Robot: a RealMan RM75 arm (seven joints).
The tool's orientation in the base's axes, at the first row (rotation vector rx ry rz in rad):
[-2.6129, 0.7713, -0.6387]
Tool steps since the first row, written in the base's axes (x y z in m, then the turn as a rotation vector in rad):
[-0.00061, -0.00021, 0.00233, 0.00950, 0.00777, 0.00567]
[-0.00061, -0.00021, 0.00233, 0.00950, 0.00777, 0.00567]
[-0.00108, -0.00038, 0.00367, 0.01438, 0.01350, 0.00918]
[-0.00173, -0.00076, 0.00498, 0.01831, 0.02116, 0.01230]
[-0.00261, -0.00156, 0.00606, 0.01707, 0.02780, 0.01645]
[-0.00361, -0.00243, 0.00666, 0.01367, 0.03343, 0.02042]
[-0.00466, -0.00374, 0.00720, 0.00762, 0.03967, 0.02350]
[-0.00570, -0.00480, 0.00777, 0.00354, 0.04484, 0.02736]
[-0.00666, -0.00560, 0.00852, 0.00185, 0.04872, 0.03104]
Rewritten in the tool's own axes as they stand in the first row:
[0.00041, -0.00059, -0.00231, 0.00448, -0.01266, 0.00154]
[0.00041, -0.00059, -0.00231, 0.00448, -0.01266, 0.00154]
[0.00059, -0.00084, -0.00370, 0.00597, -0.02081, 0.00216]
[0.00074, -0.00084, -0.00521, 0.00550, -0.02992, 0.00301]
[0.00088, -0.00030, -0.00672, 0.00208, -0.03648, 0.00017]
[0.00083, 0.00055, -0.00789, -0.00245, -0.04124, -0.00381]
[0.00097, 0.00180, -0.00913, -0.00960, -0.04498, -0.00827]
[0.00098, 0.00283, -0.01034, -0.01441, -0.04905, -0.01258]
[0.00096, 0.00354, -0.01161, -0.01674, -0.05302, -0.01579]

